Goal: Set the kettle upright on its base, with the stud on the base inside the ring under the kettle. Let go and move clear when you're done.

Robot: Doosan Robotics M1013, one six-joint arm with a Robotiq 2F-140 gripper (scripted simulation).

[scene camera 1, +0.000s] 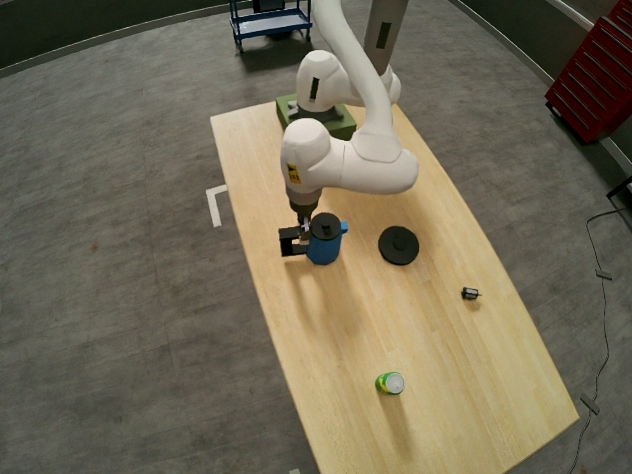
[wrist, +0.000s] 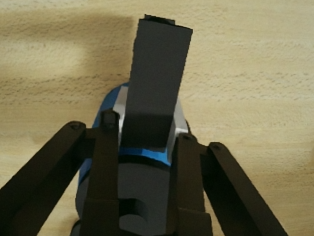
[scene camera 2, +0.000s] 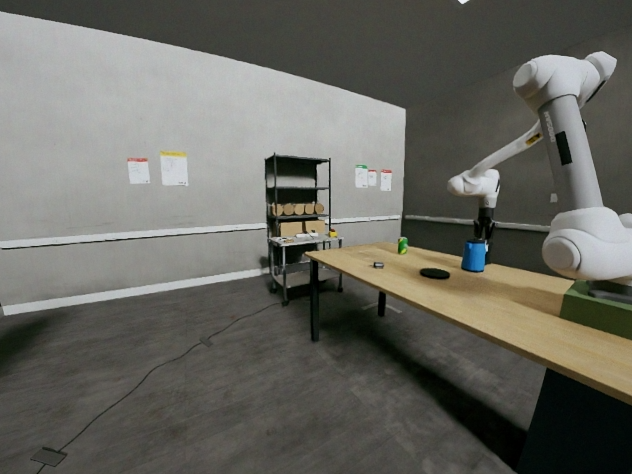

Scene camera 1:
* round black base: 398, 245
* blue kettle: 323, 248
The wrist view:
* gripper: 147, 104
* blue kettle: 161, 49
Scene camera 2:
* blue kettle: 475, 257
